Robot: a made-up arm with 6 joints. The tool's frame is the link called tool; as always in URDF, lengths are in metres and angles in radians. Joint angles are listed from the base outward. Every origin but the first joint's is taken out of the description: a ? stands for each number. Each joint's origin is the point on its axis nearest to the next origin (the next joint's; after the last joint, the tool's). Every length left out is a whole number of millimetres.
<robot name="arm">
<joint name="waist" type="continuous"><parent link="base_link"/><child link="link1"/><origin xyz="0.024 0.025 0.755" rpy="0 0 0"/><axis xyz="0 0 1"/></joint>
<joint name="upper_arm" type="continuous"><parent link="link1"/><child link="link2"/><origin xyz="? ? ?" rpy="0 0 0"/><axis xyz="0 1 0"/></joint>
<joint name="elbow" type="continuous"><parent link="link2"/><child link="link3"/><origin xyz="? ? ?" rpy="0 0 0"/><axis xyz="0 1 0"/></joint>
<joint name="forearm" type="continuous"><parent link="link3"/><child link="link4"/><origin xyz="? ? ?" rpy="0 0 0"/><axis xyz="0 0 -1"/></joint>
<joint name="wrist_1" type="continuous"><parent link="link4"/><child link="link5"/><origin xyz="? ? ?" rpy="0 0 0"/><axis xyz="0 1 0"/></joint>
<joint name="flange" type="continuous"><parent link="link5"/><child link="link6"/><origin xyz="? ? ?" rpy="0 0 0"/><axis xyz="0 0 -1"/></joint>
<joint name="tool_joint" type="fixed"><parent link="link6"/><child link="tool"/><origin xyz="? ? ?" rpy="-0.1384 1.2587 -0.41"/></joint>
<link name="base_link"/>
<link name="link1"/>
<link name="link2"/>
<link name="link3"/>
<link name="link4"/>
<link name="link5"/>
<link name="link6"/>
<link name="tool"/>
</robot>
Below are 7 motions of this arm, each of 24 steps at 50 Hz.
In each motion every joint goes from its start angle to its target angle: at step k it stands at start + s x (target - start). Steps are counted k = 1, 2, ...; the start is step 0. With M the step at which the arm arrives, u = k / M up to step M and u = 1 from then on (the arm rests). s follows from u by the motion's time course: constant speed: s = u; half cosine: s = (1 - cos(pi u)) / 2; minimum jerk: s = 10 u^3 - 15 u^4 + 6 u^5.
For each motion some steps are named. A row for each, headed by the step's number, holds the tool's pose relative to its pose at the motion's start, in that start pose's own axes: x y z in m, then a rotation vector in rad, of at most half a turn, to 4 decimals.
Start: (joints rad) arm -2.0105 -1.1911 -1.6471 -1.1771 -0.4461 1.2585
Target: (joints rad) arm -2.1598 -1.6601 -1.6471 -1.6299 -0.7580 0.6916
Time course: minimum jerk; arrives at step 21
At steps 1, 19, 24:
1: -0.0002 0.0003 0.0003 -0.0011 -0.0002 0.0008
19: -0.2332 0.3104 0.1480 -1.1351 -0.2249 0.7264
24: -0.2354 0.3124 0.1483 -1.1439 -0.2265 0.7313

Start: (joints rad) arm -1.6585 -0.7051 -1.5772 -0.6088 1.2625 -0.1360
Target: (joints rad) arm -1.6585 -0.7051 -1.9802 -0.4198 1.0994 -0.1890
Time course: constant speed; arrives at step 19
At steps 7, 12, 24:
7: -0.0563 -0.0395 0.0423 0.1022 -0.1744 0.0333
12: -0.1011 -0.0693 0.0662 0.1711 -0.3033 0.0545
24: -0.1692 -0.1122 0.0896 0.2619 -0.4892 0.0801

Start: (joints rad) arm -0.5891 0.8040 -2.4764 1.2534 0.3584 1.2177
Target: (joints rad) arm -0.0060 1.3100 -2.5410 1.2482 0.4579 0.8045
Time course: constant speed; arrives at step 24
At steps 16, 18, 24:
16: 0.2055 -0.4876 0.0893 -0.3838 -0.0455 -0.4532
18: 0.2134 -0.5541 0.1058 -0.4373 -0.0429 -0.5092
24: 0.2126 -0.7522 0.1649 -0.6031 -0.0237 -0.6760

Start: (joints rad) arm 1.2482 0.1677 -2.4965 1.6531 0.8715 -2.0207
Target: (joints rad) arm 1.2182 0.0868 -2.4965 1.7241 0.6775 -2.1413
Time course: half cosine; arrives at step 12
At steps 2, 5, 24:
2: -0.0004 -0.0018 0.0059 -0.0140 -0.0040 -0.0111
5: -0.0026 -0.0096 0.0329 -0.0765 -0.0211 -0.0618
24: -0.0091 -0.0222 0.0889 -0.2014 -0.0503 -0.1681

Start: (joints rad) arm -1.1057 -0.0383 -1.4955 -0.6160 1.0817 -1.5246
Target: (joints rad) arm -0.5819 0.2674 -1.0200 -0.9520 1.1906 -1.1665
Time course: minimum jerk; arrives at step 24
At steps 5, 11, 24:
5: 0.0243 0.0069 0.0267 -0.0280 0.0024 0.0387
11: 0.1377 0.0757 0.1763 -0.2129 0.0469 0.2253
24: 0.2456 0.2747 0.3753 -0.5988 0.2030 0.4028

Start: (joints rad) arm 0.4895 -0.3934 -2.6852 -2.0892 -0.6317 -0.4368
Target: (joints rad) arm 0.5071 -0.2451 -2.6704 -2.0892 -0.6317 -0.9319
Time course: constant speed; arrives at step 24
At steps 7, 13, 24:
7: 0.0207 0.0382 0.0152 -0.1019 -0.0351 0.0576
13: 0.0378 0.0706 0.0296 -0.1902 -0.0681 0.1035
24: 0.0672 0.1289 0.0594 -0.3545 -0.1344 0.1786

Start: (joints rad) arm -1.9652 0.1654 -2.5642 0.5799 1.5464 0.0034
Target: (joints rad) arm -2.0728 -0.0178 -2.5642 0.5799 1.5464 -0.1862
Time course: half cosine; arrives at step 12
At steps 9, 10, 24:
9: -0.1554 0.0349 0.0029 -0.1961 -0.1814 0.0230
10: -0.1695 0.0387 0.0014 -0.2154 -0.1978 0.0234
24: -0.1812 0.0420 -0.0001 -0.2317 -0.2116 0.0235

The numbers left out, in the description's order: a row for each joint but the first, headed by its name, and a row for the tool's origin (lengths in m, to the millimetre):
upper_arm: 0.003 0.019 0
elbow: 0.121 0 0.52
forearm: 0.08 0 -0.418
wrist_1: 0.02 -0.012 0
flange: 0.062 0 -0.127
tool: 0.011 -0.003 0

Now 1 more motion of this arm.
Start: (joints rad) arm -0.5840 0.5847 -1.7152 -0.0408 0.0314 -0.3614
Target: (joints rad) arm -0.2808 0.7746 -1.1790 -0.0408 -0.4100 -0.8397
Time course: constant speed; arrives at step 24
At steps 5, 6, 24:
5: 0.0072 0.0727 -0.0780 -0.1047 0.0428 0.1054
6: 0.0069 0.0870 -0.0936 -0.1257 0.0505 0.1270
24: -0.0901 0.3100 -0.3618 -0.5100 0.1473 0.5357

